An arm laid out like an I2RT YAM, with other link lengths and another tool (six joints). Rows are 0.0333 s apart.
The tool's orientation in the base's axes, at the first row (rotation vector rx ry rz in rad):
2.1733 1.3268 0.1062
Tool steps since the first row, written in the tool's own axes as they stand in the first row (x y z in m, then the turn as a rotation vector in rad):
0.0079 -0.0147 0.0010 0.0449 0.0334 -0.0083
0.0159 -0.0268 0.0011 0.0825 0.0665 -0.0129
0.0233 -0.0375 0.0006 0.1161 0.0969 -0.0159
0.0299 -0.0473 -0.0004 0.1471 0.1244 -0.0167
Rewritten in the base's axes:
-0.0073 0.0111 -0.0102 0.0459 0.0300 0.0140
-0.0128 0.0217 -0.0183 0.0892 0.0524 0.0263
-0.0177 0.0317 -0.0251 0.1289 0.0716 0.0369
-0.0225 0.0409 -0.0308 0.1659 0.0887 0.0448

